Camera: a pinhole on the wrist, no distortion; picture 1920 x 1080 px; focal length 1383.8 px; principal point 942.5 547.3 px. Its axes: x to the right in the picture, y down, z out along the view. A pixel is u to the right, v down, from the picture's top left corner.
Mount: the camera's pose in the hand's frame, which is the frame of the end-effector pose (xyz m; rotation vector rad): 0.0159 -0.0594 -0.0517 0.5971 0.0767 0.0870
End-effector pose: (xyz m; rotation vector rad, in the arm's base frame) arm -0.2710 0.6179 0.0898 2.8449 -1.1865 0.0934
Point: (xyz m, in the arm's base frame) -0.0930 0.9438 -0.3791
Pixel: 426 635
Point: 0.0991 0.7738 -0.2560
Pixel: 1086 416
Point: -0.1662 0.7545 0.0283
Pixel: 373 258
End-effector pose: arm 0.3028 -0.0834 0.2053 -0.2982 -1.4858 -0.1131
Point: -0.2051 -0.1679 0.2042
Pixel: 640 1018
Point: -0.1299 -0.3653 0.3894
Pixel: 1053 387
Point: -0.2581 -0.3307 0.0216
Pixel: 141 699
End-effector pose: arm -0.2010 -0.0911 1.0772 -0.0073 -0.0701 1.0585
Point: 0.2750 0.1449 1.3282
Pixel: outside the picture
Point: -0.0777 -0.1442 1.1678
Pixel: 840 660
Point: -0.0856 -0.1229 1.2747
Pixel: 973 1026
